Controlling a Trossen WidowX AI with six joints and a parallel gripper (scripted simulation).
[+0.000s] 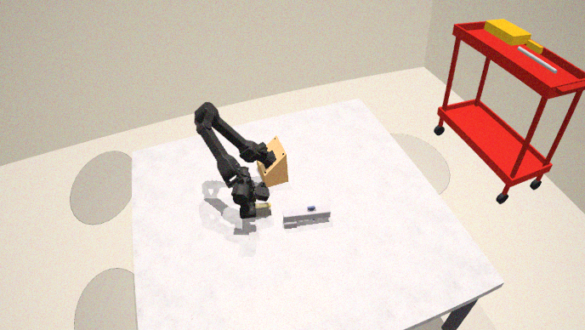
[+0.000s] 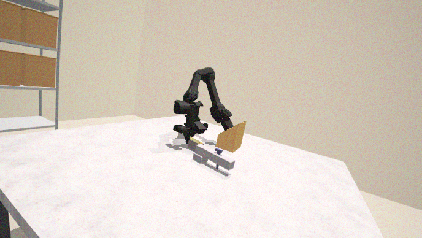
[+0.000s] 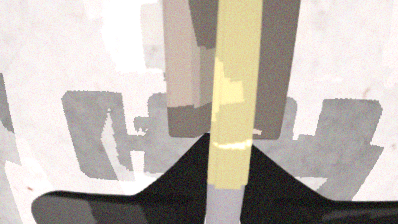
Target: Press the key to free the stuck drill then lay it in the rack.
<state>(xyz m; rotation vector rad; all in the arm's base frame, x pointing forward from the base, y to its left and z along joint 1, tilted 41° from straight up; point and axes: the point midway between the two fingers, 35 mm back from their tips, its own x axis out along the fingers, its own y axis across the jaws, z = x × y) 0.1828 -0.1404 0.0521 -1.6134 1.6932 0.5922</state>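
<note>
Right now the drill is 10 mm ahead of my gripper tip, 40 mm to the left of it and 30 mm above it. Also, from my gripper tip: rack 10 mm ahead, 50 mm to the left, 10 mm above; blue key 110 mm ahead, 230 mm to the left, 40 mm above.
</note>
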